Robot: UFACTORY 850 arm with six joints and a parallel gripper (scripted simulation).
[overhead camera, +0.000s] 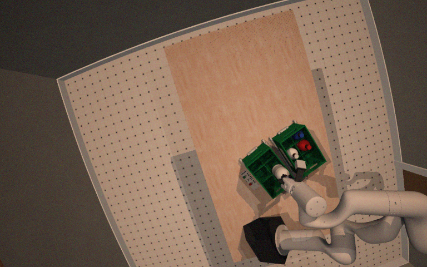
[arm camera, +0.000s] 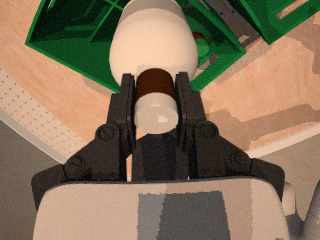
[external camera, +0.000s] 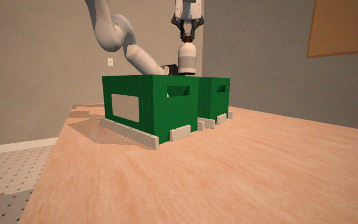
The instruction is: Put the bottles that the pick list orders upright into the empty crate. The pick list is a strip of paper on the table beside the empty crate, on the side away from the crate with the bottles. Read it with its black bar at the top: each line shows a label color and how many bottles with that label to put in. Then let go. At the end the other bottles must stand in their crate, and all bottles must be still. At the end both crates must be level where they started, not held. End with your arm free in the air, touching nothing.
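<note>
Now: the green bottle 250 mm below my hand, 80 mm behind it and 20 mm to the right of it. The rest, counted from my hand: red bottle: 250 mm below, 230 mm to the right, 40 mm ahead; pick list: 340 mm below, 170 mm to the left, 60 mm behind; blue bottle: 250 mm below, 220 mm to the right, 120 mm ahead.
</note>
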